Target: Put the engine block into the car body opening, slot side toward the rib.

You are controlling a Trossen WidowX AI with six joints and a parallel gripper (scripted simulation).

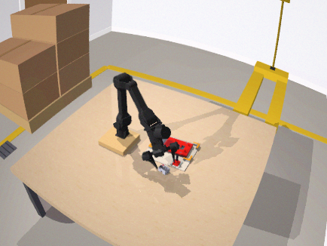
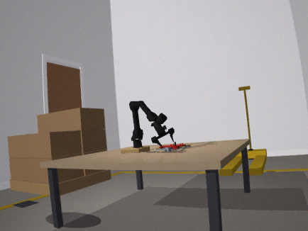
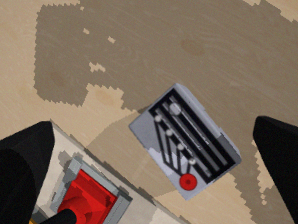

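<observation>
Now: gripper tip 40 mm above the grey engine block and 10 mm past it.
</observation>
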